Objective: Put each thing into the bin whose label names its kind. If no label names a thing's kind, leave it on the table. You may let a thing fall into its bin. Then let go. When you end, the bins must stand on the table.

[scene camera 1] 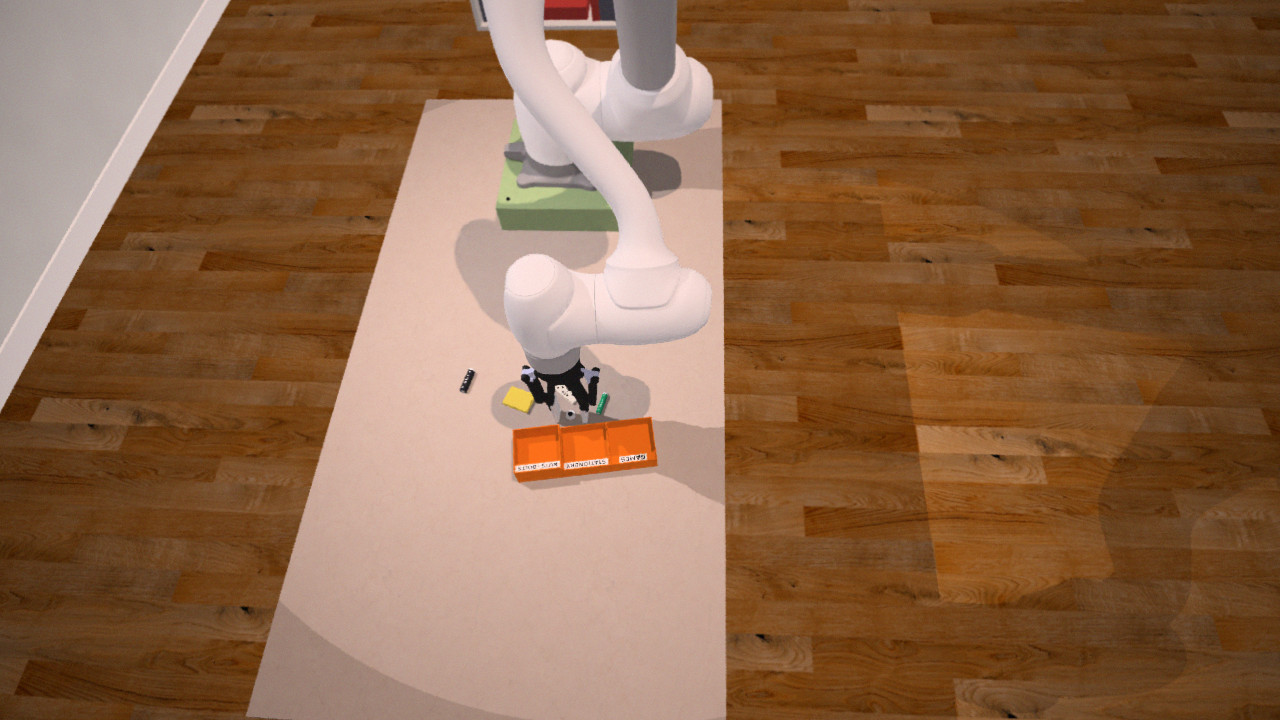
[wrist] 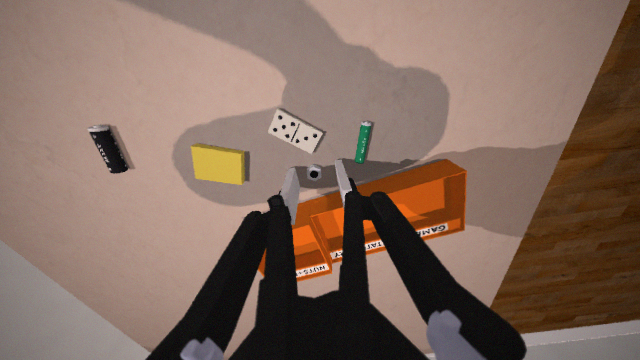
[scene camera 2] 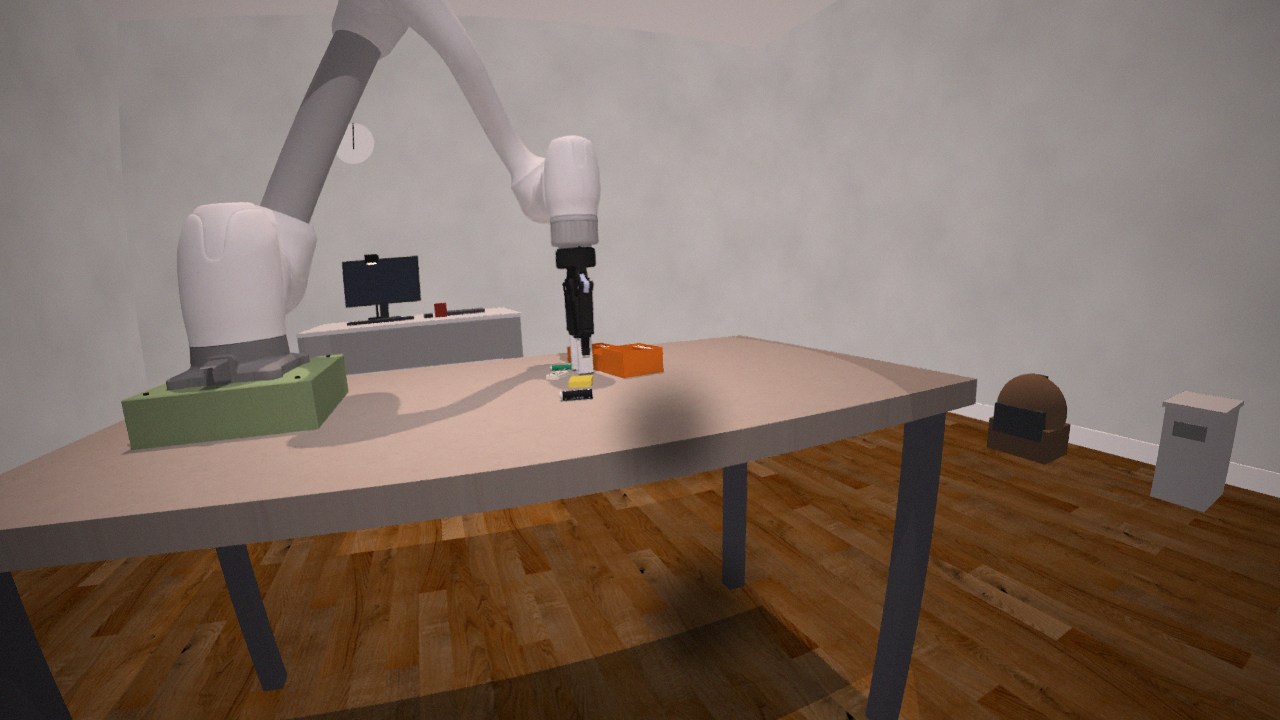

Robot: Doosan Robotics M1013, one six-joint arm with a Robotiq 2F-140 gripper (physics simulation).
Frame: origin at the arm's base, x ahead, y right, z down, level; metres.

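Seen in the pictures: gripper, fingertip midpoint: (scene camera 1: 571, 416) (wrist: 316, 174) (scene camera 2: 582, 370); arm's base, link origin: (scene camera 1: 563, 159) (scene camera 2: 244, 374).
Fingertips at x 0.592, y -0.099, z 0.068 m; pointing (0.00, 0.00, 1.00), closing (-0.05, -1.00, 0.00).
Observation:
Offsets run from my fingertips to a thing's top centre. Level surfaces: height alone.
My gripper (scene camera 1: 571, 418) (scene camera 2: 581, 369) (wrist: 316, 174) is open and low, its fingertips on either side of a small grey nut @(dx -0.003, dy +0.003, dz -0.004 m) (scene camera 1: 570, 414) (wrist: 314, 173), nothing held. A white domino @(dx -0.051, dy +0.016, dz -0.003 m) (scene camera 1: 564, 394) (scene camera 2: 556, 375) (wrist: 296, 131), a green battery @(dx -0.031, dy -0.053, dz -0.006 m) (scene camera 1: 602, 402) (scene camera 2: 561, 367) (wrist: 363, 142), a yellow block @(dx -0.026, dy +0.106, dz -0.006 m) (scene camera 1: 518, 399) (scene camera 2: 580, 381) (wrist: 218, 164) and a black battery @(dx -0.059, dy +0.214, dz -0.010 m) (scene camera 1: 467, 380) (scene camera 2: 576, 394) (wrist: 109, 149) lie on the table. The joined orange bins @(dx +0.069, dy -0.037, dz -0.042 m) (scene camera 1: 541, 475) (scene camera 2: 633, 360) (wrist: 425, 175) stand beside the nut; scene camera 1 shows nuts+bolts left, stationery middle, games right. The bins look empty.
The arm stands on a green base (scene camera 1: 554, 217) (scene camera 2: 228, 416) on the table @(dz +0.004 m) (scene camera 1: 429, 573) (scene camera 2: 501, 447). The bins' near wall is close to the fingers. A desk with a monitor (scene camera 2: 381, 281) stands in the background.

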